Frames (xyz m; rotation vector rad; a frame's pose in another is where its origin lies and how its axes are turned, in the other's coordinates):
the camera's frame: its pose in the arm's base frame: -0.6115 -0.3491 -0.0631 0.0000 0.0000 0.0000
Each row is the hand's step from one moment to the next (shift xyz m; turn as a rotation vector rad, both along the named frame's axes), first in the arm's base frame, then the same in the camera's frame.
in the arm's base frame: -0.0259 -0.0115 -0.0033 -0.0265 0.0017 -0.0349
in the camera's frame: -0.0259 -0.0115 -0.0033 -0.0265 0.0017 -0.0349
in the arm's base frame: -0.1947 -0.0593 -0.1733 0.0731 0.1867 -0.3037
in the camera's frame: -0.1947 -0.0593 -0.1733 0.0731 0.1867 -0.3037
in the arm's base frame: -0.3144 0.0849 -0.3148 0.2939 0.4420 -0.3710
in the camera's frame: -0.3144 0.0849 -0.3148 0.2939 0.4420 -0.3710
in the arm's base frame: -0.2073 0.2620 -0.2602 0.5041 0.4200 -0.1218
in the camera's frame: -0.2073 0.2620 -0.2602 0.5041 0.4200 -0.1218
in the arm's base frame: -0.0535 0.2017 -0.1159 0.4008 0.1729 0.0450
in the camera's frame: -0.0535 0.2017 -0.1159 0.4008 0.1729 0.0450
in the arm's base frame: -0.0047 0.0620 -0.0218 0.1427 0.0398 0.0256
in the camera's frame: -0.0047 0.0620 -0.0218 0.1427 0.0398 0.0256
